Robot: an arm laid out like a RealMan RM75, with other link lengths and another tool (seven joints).
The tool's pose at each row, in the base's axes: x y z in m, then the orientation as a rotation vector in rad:
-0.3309 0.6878 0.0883 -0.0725 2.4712 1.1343
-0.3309 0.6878 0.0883 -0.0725 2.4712 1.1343
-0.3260 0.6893 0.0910 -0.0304 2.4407 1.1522
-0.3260 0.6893 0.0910 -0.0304 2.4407 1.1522
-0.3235 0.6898 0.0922 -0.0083 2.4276 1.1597
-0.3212 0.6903 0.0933 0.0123 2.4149 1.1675
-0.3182 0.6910 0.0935 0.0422 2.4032 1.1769
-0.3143 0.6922 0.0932 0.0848 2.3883 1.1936
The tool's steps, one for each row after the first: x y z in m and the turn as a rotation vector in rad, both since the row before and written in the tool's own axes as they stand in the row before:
0.0000 0.0000 0.0000 0.0000 0.0000 0.0000
-0.0053 0.0019 0.0013 -0.0136 -0.0335 0.0218
0.0000 0.0000 0.0000 0.0000 0.0000 0.0000
-0.0027 0.0007 0.0006 -0.0052 -0.0155 0.0121
-0.0024 0.0007 0.0007 -0.0055 -0.0144 0.0115
-0.0026 0.0000 0.0016 -0.0047 -0.0157 0.0184
-0.0031 -0.0001 0.0027 -0.0082 -0.0193 0.0283

